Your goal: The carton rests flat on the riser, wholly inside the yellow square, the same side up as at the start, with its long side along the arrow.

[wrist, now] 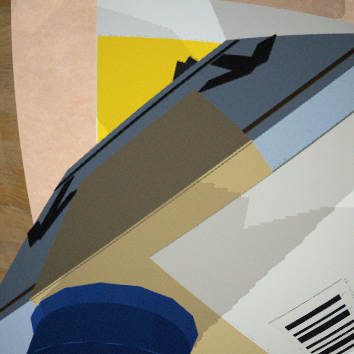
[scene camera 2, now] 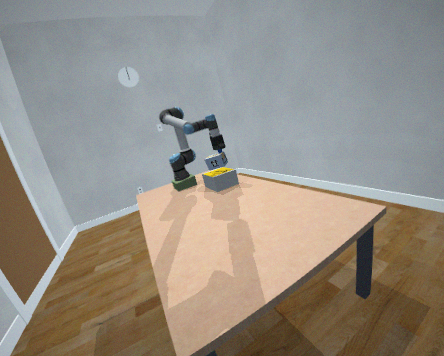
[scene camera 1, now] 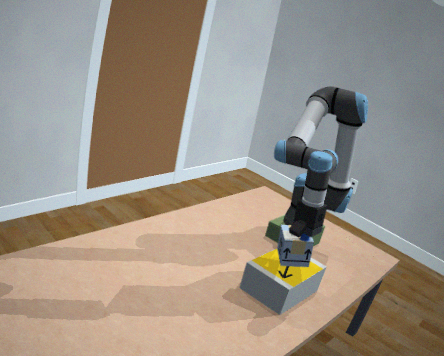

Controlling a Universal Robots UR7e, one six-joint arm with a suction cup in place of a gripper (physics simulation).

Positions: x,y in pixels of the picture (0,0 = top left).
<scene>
A carton (scene camera 1: 292,251) is 1.54 m from the lens. A grey riser (scene camera 1: 279,288): 1.56 m from the lens.
</scene>
